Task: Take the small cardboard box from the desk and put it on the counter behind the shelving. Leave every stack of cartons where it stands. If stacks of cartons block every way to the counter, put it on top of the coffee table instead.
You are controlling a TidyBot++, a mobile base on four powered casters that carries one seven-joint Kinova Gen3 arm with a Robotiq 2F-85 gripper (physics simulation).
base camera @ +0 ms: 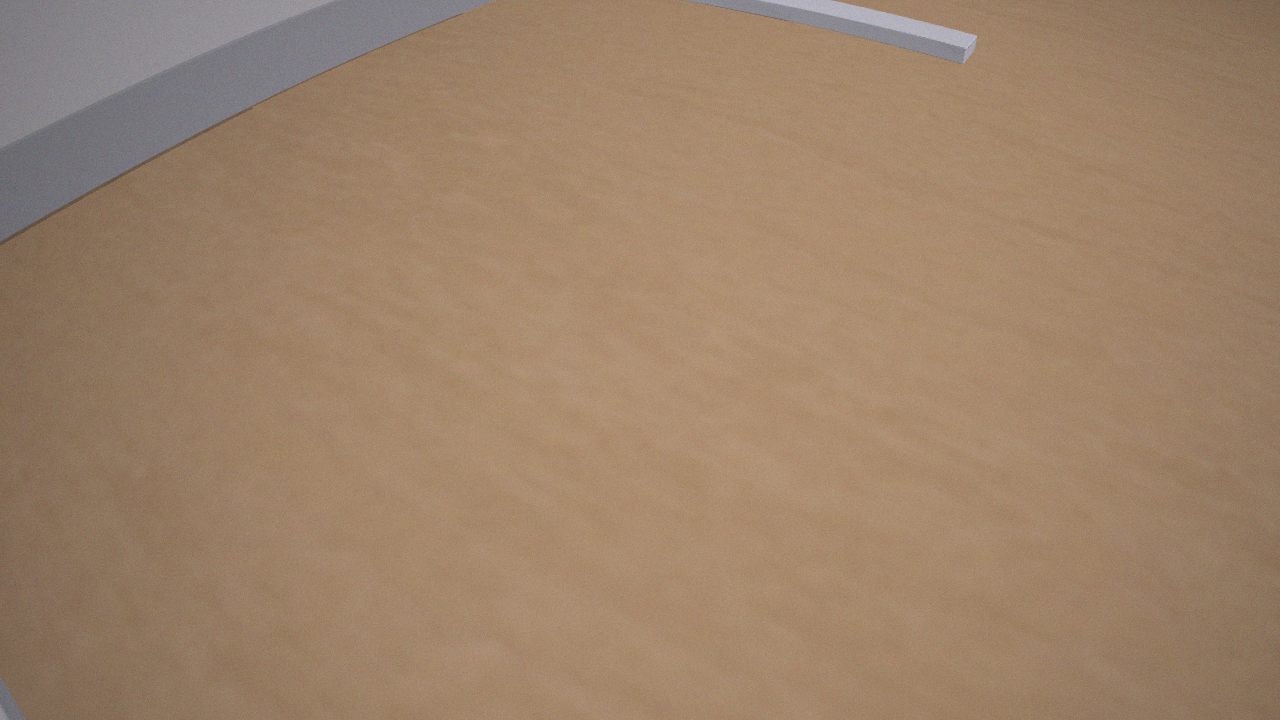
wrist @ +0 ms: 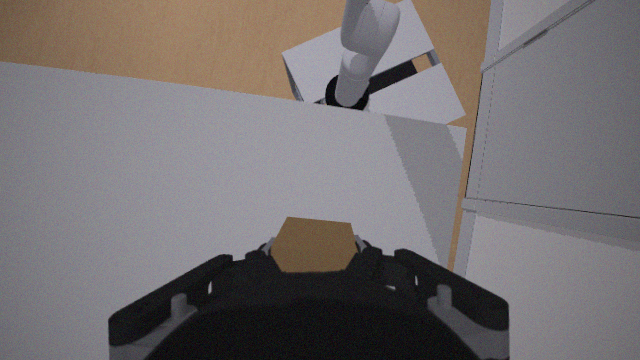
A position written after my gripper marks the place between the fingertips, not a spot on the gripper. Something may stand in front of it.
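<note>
Wrist: my gripper (wrist: 315,247), small cardboard box (wrist: 302,245), pale grey desk (wrist: 122,185), grey door (wrist: 549,144). Small cardboard box out of frame in the base camera view.
</note>
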